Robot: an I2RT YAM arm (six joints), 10 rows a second.
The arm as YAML. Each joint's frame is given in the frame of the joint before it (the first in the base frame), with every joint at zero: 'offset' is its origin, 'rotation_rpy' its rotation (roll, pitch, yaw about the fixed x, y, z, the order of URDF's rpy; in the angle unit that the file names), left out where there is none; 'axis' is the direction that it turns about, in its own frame. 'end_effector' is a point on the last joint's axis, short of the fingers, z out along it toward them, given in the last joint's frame.
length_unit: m
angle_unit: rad
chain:
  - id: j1
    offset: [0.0, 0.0, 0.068]
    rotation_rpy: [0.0, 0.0, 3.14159]
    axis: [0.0, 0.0, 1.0]
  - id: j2
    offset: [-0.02, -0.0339, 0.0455]
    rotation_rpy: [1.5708, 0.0, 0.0]
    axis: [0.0, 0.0, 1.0]
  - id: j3
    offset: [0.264, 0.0, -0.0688]
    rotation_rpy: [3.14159, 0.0, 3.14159]
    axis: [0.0, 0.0, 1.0]
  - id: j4
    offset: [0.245, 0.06, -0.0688]
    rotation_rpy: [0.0, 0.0, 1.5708]
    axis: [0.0, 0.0, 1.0]
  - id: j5
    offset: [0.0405, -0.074, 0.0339]
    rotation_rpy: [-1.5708, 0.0, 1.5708]
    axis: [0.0, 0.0, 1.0]
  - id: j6
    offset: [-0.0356, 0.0, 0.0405]
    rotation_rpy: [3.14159, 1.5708, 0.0]
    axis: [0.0, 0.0, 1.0]
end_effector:
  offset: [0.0, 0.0, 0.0]
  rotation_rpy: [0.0, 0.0, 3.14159]
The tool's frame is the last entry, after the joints.
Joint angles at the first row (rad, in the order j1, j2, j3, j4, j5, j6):
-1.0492 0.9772 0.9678 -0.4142 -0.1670 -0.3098
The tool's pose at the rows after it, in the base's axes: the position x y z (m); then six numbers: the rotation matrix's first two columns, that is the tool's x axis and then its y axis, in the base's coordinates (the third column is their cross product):
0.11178 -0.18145 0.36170 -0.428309 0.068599 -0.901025 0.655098 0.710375 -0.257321
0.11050 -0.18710 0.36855 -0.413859 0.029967 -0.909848 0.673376 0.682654 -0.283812
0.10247 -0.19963 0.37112 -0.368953 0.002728 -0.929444 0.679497 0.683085 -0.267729
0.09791 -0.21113 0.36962 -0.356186 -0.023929 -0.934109 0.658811 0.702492 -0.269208
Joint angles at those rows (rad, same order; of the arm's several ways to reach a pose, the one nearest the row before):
-1.0508 0.9618 1.0046 -0.4066 -0.1933 -0.3512
-1.0676 0.9725 1.0155 -0.3561 -0.1856 -0.3620
-1.1396 0.9939 1.0139 -0.2870 -0.2742 -0.3544
-1.1903 1.0246 1.0140 -0.2425 -0.3588 -0.3711

